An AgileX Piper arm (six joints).
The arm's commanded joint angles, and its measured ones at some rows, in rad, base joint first. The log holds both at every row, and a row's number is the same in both.
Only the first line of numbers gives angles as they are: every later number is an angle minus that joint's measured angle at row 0.
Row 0, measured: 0.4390 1.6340 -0.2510 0.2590 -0.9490 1.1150
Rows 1 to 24, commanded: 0.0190 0.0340 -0.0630 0.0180 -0.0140 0.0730; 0.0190 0.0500 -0.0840 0.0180 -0.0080 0.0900; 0.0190 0.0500 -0.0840 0.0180 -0.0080 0.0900; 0.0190 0.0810 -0.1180 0.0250 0.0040 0.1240; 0.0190 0.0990 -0.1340 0.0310 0.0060 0.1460; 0.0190 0.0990 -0.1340 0.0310 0.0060 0.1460; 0.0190 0.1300 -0.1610 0.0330 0.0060 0.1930; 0.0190 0.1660 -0.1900 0.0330 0.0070 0.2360; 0.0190 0.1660 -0.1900 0.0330 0.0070 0.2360; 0.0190 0.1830 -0.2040 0.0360 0.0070 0.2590; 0.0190 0.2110 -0.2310 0.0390 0.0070 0.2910; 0.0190 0.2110 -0.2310 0.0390 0.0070 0.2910; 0.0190 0.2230 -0.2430 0.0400 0.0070 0.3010; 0.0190 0.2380 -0.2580 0.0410 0.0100 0.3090; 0.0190 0.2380 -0.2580 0.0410 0.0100 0.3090; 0.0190 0.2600 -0.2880 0.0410 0.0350 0.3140; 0.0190 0.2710 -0.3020 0.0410 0.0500 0.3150; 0.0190 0.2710 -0.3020 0.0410 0.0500 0.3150; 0.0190 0.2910 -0.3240 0.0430 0.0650 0.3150; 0.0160 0.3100 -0.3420 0.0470 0.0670 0.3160; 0.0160 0.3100 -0.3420 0.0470 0.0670 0.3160; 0.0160 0.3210 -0.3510 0.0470 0.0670 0.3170; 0.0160 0.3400 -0.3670 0.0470 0.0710 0.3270; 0.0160 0.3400 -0.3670 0.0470 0.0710 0.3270
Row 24, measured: 0.0180 0.3200 -0.3410 0.0470 0.0580 0.3150
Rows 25 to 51, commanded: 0.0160 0.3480 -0.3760 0.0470 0.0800 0.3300; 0.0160 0.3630 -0.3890 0.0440 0.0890 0.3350; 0.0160 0.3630 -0.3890 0.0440 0.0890 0.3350; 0.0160 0.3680 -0.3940 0.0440 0.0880 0.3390; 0.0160 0.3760 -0.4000 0.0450 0.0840 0.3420; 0.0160 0.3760 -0.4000 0.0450 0.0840 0.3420; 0.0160 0.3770 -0.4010 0.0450 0.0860 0.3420; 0.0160 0.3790 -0.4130 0.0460 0.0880 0.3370; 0.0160 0.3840 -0.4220 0.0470 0.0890 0.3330; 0.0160 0.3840 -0.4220 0.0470 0.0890 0.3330; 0.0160 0.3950 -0.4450 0.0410 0.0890 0.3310; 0.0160 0.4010 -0.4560 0.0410 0.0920 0.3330; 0.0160 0.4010 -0.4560 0.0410 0.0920 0.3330; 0.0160 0.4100 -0.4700 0.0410 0.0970 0.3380; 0.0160 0.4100 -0.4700 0.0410 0.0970 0.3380; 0.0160 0.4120 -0.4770 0.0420 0.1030 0.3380; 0.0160 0.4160 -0.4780 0.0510 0.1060 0.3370; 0.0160 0.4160 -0.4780 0.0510 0.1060 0.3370; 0.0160 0.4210 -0.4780 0.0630 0.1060 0.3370; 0.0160 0.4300 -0.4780 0.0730 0.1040 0.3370; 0.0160 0.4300 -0.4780 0.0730 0.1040 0.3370; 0.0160 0.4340 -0.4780 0.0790 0.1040 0.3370; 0.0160 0.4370 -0.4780 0.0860 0.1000 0.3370; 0.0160 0.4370 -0.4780 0.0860 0.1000 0.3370; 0.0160 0.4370 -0.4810 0.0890 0.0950 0.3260; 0.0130 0.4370 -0.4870 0.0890 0.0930 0.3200; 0.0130 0.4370 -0.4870 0.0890 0.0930 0.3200
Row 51, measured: 0.0180 0.4380 -0.4710 0.0880 0.0980 0.3380
